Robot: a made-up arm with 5 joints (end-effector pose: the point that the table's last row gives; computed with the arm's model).
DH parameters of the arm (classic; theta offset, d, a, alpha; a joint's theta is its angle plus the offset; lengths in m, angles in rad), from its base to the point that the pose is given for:
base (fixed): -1.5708 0.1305 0 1.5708
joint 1: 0 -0.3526 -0.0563 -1.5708
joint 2: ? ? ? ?
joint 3: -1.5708 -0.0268 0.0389 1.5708
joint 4: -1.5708 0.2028 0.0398 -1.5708
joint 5: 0.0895 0 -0.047 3.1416
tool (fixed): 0.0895 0.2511 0 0
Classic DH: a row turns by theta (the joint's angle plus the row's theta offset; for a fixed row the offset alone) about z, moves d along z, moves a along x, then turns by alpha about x.
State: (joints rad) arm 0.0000 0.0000 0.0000 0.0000 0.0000
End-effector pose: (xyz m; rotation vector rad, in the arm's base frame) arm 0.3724 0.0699 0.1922 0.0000 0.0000 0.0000
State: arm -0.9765 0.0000 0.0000 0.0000 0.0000
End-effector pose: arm 0.3724 -0.0120 0.2230 0.9765 0.0000 0.0000
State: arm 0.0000 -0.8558 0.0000 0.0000 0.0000
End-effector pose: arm 0.3758 0.0503 0.1922 0.0000 0.0000 -0.8558
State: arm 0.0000 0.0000 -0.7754 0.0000 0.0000
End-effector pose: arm 0.3724 -0.1378 0.2764 0.7754 0.0000 0.0000
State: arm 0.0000 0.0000 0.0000 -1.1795 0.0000
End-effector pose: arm 0.1446 0.0699 0.0304 0.0000 -1.1795 0.0000
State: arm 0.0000 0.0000 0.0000 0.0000 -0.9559
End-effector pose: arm 0.3888 0.0299 0.1922 0.0000 0.0000 0.9559
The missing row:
joint 2: 0 -0.1505 0.1934 1.5708
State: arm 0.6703 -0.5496 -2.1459 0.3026 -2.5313
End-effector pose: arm 0.2728 -0.3827 0.3029 0.1254 -1.8847 2.0613
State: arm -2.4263 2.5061 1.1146 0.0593 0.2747
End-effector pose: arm 0.2668 0.1643 0.3245 0.8740 -2.4203 -0.5960
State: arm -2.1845 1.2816 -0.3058 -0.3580 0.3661
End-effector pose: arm 0.3720 -0.0753 0.0583 2.4888 -1.0172 0.4976
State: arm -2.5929 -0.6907 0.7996 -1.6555 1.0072
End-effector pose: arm 0.1455 0.0497 0.5163 1.4791 0.1980 -2.0007
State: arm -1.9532 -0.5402 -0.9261 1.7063 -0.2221
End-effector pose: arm 0.5782 0.0699 0.0453 -2.4503 -0.2724 -1.6815
